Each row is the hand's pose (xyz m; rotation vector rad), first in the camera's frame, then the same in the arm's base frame.
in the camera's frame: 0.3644 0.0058 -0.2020 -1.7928 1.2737 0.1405
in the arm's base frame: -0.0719 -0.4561 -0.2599 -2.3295 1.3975 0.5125
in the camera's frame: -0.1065 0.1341 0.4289 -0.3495 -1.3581 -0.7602
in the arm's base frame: -0.2997 -0.1854 0.4549 -0.5508 -1.0918 -0.1915
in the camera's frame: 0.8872 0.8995 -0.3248 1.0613 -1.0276 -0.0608
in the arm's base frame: 0.0393 0.4018 -0.8419 0.8132 -0.4702 0.1110
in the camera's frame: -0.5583 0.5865 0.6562 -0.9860 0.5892 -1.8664
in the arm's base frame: -0.7641 0.2253 0.7308 -1.6390 0.3487 -1.5384
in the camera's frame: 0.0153 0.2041 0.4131 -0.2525 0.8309 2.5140
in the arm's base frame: -0.2228 -0.1053 0.3675 0.0764 1.5049 2.7112
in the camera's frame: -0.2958 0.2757 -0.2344 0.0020 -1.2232 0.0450
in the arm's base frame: -0.7494 -0.3501 -0.0613 -0.1170 -0.7629 0.4801
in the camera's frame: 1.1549 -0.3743 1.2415 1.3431 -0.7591 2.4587
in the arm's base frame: 1.2608 -0.0908 0.7114 1.8332 -0.0387 2.2172
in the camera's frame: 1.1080 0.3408 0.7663 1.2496 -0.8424 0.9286
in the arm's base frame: 0.8096 0.3617 0.1361 1.2119 -0.1555 0.9310
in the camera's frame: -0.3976 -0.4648 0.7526 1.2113 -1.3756 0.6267
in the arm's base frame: -0.2362 -0.6557 1.0232 1.1741 -0.7069 0.7155
